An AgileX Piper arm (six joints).
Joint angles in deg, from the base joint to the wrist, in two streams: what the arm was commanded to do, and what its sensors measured. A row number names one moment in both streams.
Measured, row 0:
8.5, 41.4, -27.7, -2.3, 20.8, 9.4
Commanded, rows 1 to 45:
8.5, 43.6, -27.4, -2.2, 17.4, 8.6
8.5, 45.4, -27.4, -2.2, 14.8, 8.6
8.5, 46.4, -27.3, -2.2, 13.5, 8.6
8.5, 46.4, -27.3, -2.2, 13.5, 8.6
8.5, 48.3, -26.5, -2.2, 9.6, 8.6
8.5, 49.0, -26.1, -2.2, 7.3, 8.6
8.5, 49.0, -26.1, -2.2, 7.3, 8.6
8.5, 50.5, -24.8, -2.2, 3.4, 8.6
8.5, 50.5, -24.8, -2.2, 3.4, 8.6
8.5, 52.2, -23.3, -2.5, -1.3, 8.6
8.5, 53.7, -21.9, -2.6, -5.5, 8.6
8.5, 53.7, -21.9, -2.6, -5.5, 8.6
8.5, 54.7, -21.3, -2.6, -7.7, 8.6
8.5, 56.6, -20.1, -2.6, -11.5, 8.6
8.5, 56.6, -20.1, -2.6, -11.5, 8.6
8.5, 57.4, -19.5, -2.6, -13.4, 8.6
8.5, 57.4, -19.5, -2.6, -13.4, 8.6
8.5, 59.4, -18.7, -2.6, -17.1, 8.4
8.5, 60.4, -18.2, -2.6, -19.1, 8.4
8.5, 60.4, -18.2, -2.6, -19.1, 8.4
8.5, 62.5, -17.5, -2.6, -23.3, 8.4
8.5, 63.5, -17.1, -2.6, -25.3, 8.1
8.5, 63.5, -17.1, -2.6, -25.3, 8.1
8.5, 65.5, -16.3, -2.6, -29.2, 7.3
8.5, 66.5, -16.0, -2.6, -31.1, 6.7
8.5, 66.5, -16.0, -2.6, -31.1, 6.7
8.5, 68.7, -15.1, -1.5, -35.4, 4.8
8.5, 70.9, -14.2, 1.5, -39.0, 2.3
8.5, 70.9, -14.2, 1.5, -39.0, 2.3
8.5, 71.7, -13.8, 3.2, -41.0, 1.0
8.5, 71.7, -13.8, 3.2, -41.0, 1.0
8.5, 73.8, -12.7, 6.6, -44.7, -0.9
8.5, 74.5, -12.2, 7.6, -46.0, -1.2
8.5, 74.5, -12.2, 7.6, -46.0, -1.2
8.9, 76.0, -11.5, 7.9, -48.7, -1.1
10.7, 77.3, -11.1, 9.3, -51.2, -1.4
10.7, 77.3, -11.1, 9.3, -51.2, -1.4
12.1, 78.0, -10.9, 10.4, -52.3, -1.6
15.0, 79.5, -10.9, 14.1, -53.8, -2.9
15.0, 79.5, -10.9, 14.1, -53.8, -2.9
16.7, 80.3, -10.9, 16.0, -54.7, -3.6
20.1, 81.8, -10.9, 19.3, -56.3, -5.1
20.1, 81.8, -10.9, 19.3, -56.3, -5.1
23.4, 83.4, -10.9, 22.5, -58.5, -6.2
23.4, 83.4, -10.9, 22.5, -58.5, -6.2
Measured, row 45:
19.8, 81.9, -11.1, 18.3, -54.9, -4.1
